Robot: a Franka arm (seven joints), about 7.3 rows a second.
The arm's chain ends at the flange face. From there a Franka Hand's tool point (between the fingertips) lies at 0.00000 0.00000 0.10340 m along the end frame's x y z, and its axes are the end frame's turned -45 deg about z.
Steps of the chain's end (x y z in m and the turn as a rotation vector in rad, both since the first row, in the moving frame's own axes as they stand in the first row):
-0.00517, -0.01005, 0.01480, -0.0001, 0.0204, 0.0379
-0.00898, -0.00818, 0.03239, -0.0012, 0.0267, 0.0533
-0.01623, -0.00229, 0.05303, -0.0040, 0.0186, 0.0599
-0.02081, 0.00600, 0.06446, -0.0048, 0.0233, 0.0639
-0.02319, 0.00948, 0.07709, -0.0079, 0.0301, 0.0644
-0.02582, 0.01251, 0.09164, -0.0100, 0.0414, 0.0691
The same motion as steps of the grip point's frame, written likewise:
0.00491, -0.00924, 0.01478, -0.0145, 0.0144, 0.0379
0.00124, -0.01005, 0.03235, -0.0197, 0.0180, 0.0533
-0.00884, -0.01141, 0.05301, -0.0160, 0.0103, 0.0599
-0.01767, -0.00838, 0.06443, -0.0199, 0.0131, 0.0639
-0.02157, -0.00687, 0.07704, -0.0269, 0.0157, 0.0644
-0.02494, -0.00558, 0.09155, -0.0363, 0.0222, 0.0691

